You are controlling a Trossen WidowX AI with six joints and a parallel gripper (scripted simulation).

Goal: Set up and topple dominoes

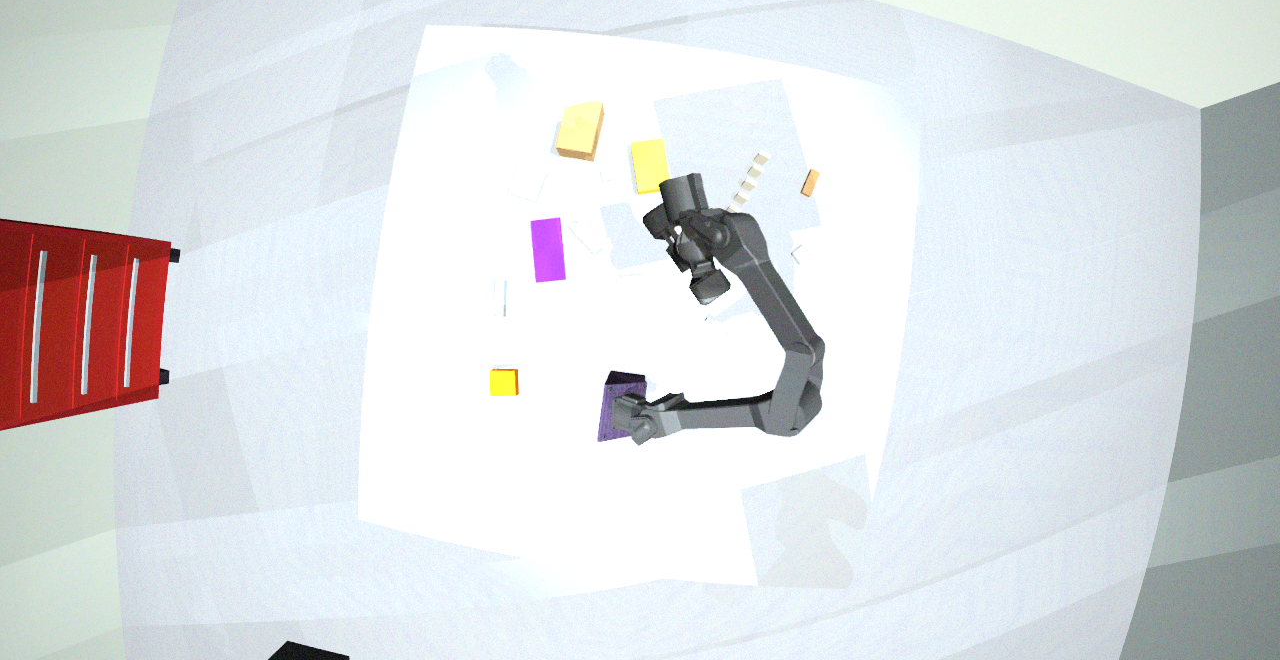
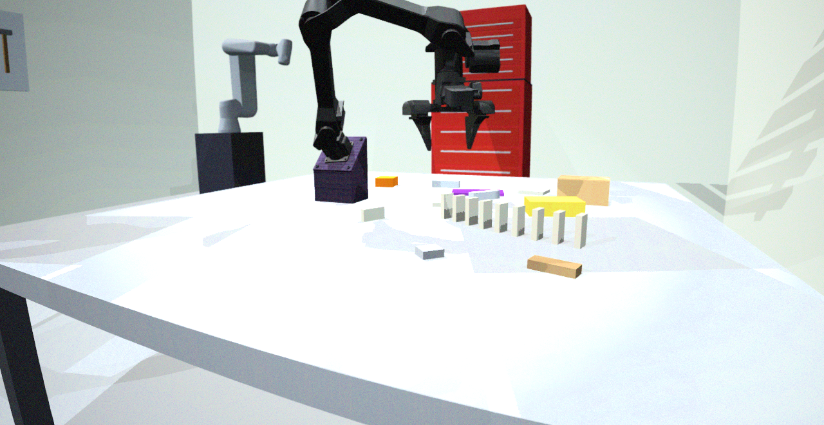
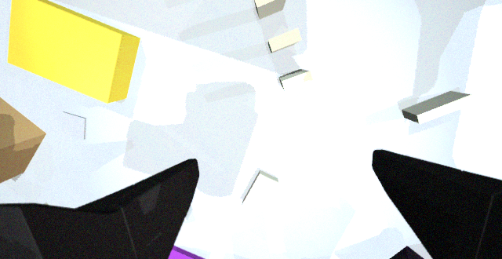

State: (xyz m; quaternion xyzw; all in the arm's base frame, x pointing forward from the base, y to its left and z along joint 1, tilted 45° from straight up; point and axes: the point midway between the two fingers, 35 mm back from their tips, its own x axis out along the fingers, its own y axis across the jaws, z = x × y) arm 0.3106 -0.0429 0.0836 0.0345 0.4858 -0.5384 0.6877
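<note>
Right now my gripper tip is 10 mm short of the magenta slab, 290 mm to the right of it and 130 mm above it. Round my gripper tip: yellow block (210 mm ahead, 70 mm to the left, 120 mm below); then tan box (290 mm ahead, 230 mm to the left, 110 mm below); then grey block (40 mm ahead, 290 mm to the right, 130 mm below).
</note>
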